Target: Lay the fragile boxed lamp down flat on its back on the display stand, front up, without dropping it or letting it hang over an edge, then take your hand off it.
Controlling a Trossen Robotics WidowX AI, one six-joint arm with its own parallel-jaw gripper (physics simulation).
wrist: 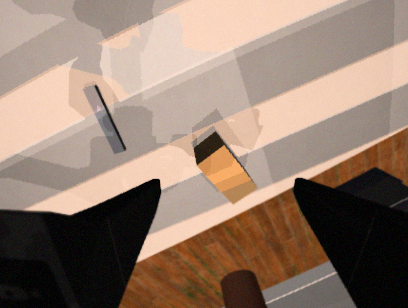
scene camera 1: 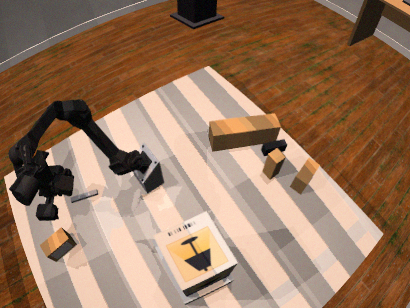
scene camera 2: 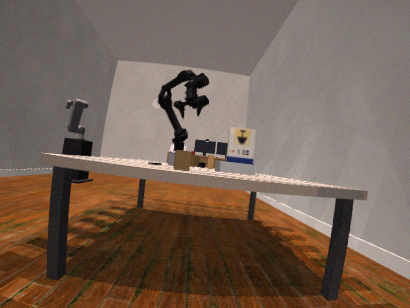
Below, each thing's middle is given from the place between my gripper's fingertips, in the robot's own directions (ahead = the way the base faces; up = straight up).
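There is the boxed lamp (scene camera 1: 196,253). My gripper is 36 cm short of the lamp and 26 cm to the right of it, and it is 8 cm above it as well.
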